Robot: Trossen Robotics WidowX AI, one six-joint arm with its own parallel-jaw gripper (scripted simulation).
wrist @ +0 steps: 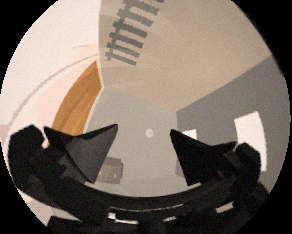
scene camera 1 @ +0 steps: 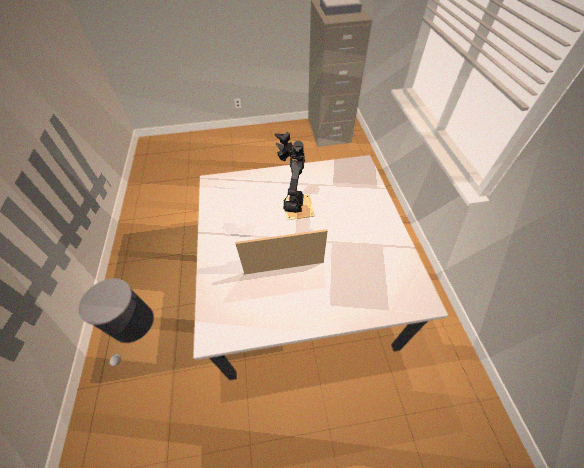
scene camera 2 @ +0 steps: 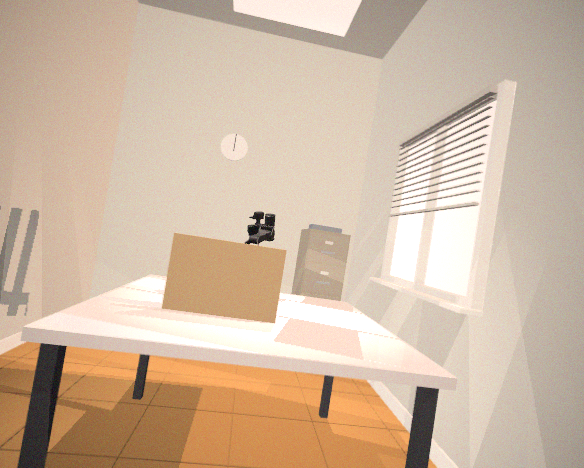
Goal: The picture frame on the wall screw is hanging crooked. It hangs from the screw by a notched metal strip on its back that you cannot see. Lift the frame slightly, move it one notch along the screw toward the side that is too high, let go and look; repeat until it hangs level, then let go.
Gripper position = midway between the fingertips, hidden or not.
My gripper [wrist: 144, 129] is open, with nothing in its grasp. Also in view: a wall board [scene camera 2: 209, 276].
The wall board is seen too in scene camera 1 [scene camera 1: 279, 252].
